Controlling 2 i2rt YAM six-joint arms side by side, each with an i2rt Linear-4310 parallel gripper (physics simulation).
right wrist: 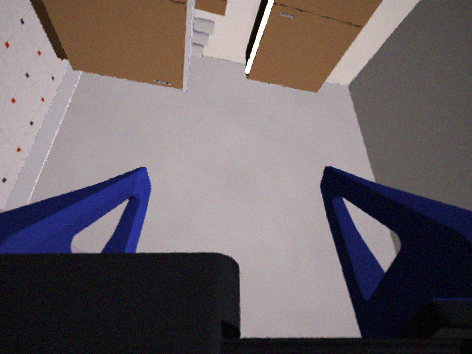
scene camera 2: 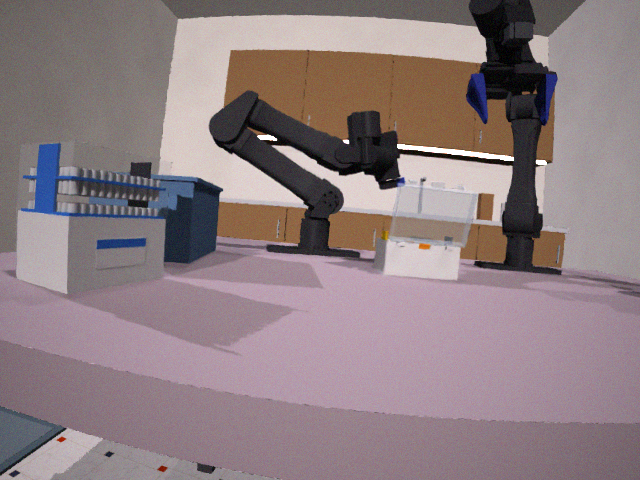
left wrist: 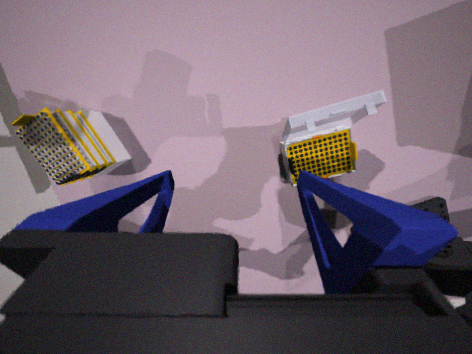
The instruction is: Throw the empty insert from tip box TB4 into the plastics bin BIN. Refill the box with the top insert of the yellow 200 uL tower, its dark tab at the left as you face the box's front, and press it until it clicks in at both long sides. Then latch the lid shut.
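Frame: origin at the left arm's base, x up, y right, z ahead, level; metres.
Seen in the pictures: left gripper, fingertip midpoint: point(scene camera 2: 515, 122) point(left wrist: 235, 177); right gripper, fingertip midpoint: point(right wrist: 235, 176) point(scene camera 2: 398, 162); left arm's base at its link origin: point(scene camera 2: 517, 269); right arm's base at its link origin: point(scene camera 2: 312, 253).
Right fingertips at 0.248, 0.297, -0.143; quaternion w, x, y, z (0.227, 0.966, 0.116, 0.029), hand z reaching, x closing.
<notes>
Offsets run from my right fingertips to a thing's top centre, as dx, dy, dz. "pt": to the spot under its first point.
Tip box TB4 point(scene camera 2: 421, 262) point(left wrist: 289, 161) is a white base with its clear lid @[-0.101, -0.024, +0.448] point(scene camera 2: 434, 214) point(left wrist: 335, 110) standing open. A yellow insert @[-0.181, -0.013, +0.387] point(left wrist: 322, 155) with rows of dark, empty-looking holes sits in it. The yellow tower @[-0.141, -0.479, +0.457] point(left wrist: 114, 135), at the left of the left wrist view, is a tilted-looking stack of yellow inserts with tips. My left gripper point(scene camera 2: 514, 122) point(left wrist: 235, 177) is open and empty, high above the table. My right gripper point(right wrist: 235, 176) is open and empty, facing a grey wall; in scene camera 2 a bit of its blue finger shows by the lid's top corner. I cannot identify bin BIN.
A white box with blue racks of tips @[pt -0.217, +0.295, +0.715] point(scene camera 2: 116, 253) stands at the left in scene camera 2. A dark blue lidded container @[-0.128, +0.409, +0.452] point(scene camera 2: 192, 222) stands behind it. The right arm point(scene camera 2: 294, 131) reaches across toward the open lid. Brown cabinets point(scene camera 2: 351, 93) line the back wall.
</notes>
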